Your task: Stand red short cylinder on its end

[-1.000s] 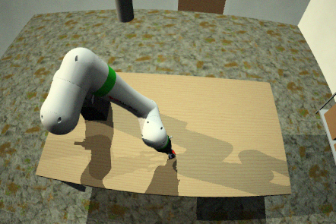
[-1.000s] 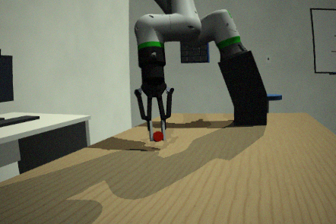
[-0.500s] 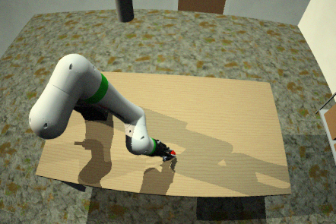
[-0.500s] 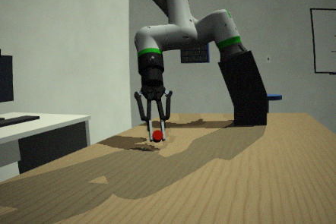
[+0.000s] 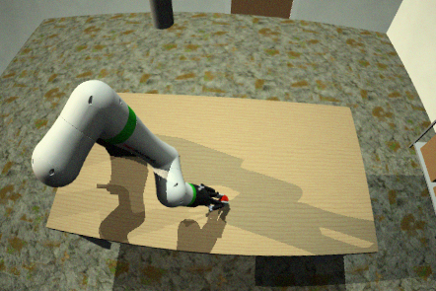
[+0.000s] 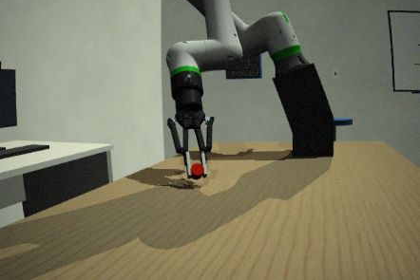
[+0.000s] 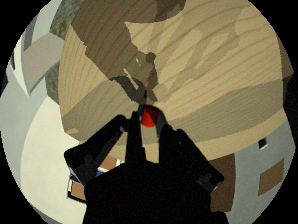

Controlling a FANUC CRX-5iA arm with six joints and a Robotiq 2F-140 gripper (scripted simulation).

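Now: the red short cylinder 20 mm below my hand and 10 mm ahead of it.
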